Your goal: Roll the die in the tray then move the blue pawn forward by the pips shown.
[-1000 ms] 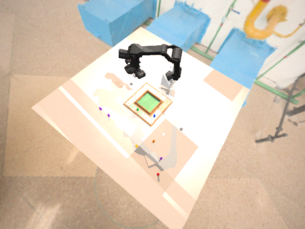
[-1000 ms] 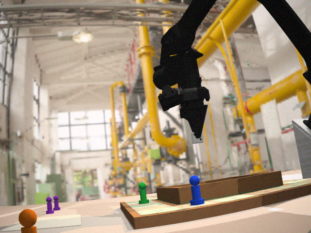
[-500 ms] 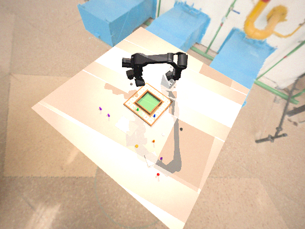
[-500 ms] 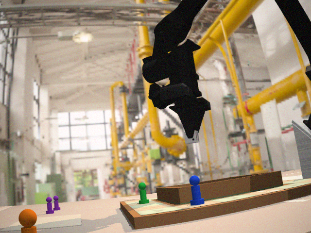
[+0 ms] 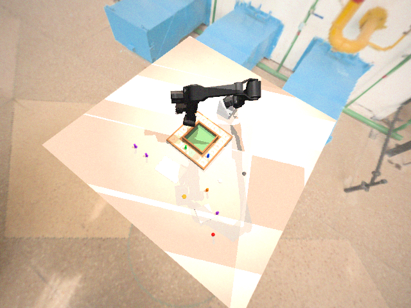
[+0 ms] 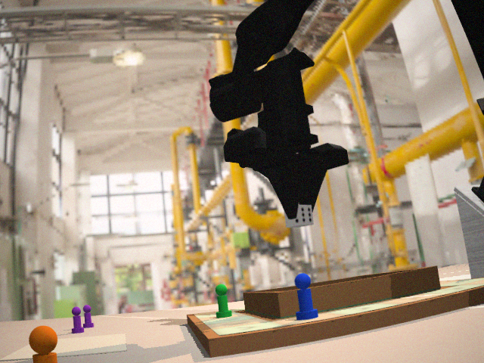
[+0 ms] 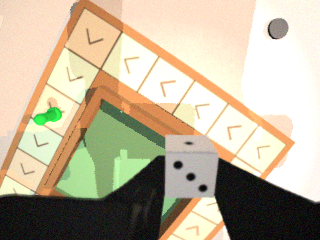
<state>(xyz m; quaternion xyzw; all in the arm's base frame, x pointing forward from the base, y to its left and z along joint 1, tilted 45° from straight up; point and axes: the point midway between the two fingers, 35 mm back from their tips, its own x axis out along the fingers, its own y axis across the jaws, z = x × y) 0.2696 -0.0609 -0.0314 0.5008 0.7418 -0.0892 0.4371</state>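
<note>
Right now the blue pawn is 7 cm ahead of my gripper tip, 20 cm to the left of it and 9 cm below it. Round my gripper tip: green pawn (11 cm ahead, 7 cm to the left, 9 cm below); then orange pawn (22 cm ahead, 32 cm to the left, 10 cm below); then white die (right at my gripper tip).
</note>
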